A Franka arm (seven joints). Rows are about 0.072 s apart.
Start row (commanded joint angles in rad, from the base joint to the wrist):
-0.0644 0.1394 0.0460 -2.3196 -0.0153 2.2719 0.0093
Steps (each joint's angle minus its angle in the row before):
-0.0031 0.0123 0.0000 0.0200 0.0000 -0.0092 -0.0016
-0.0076 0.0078 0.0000 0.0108 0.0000 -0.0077 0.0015
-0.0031 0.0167 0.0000 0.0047 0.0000 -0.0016 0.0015
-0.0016 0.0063 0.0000 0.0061 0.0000 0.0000 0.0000
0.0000 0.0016 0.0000 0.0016 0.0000 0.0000 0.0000
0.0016 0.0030 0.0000 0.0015 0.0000 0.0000 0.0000
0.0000 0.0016 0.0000 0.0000 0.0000 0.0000 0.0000
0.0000 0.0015 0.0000 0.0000 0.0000 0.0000 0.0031
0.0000 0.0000 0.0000 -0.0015 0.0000 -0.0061 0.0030
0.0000 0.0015 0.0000 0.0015 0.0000 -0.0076 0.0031
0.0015 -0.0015 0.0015 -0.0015 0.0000 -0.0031 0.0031
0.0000 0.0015 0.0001 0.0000 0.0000 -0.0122 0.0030
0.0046 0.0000 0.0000 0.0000 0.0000 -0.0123 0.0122
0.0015 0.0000 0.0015 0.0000 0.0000 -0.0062 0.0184
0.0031 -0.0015 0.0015 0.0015 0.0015 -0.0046 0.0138
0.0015 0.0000 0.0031 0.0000 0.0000 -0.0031 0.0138
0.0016 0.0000 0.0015 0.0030 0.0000 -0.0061 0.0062
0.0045 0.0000 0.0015 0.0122 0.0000 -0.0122 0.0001
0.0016 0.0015 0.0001 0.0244 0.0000 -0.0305 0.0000
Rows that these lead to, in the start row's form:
-0.0675 0.1517 0.0460 -2.2996 -0.0153 2.2627 0.0077
-0.0751 0.1595 0.0460 -2.2888 -0.0153 2.2550 0.0092
-0.0782 0.1762 0.0460 -2.2841 -0.0153 2.2534 0.0107
-0.0798 0.1825 0.0460 -2.2780 -0.0153 2.2534 0.0107
-0.0798 0.1841 0.0460 -2.2764 -0.0153 2.2534 0.0107
-0.0782 0.1871 0.0460 -2.2749 -0.0153 2.2534 0.0107
-0.0782 0.1887 0.0460 -2.2749 -0.0153 2.2534 0.0107
-0.0782 0.1902 0.0460 -2.2749 -0.0153 2.2534 0.0138
-0.0782 0.1902 0.0460 -2.2764 -0.0153 2.2473 0.0168
-0.0782 0.1917 0.0460 -2.2749 -0.0153 2.2397 0.0199
-0.0767 0.1902 0.0475 -2.2764 -0.0153 2.2366 0.0230
-0.0767 0.1917 0.0476 -2.2764 -0.0153 2.2244 0.0260
-0.0721 0.1917 0.0476 -2.2764 -0.0153 2.2121 0.0382
-0.0706 0.1917 0.0491 -2.2764 -0.0153 2.2059 0.0566
-0.0675 0.1902 0.0506 -2.2749 -0.0138 2.2013 0.0704
-0.0660 0.1902 0.0537 -2.2749 -0.0138 2.1982 0.0842
-0.0644 0.1902 0.0552 -2.2719 -0.0138 2.1921 0.0904
-0.0599 0.1902 0.0567 -2.2597 -0.0138 2.1799 0.0905
-0.0583 0.1917 0.0568 -2.2353 -0.0138 2.1494 0.0905

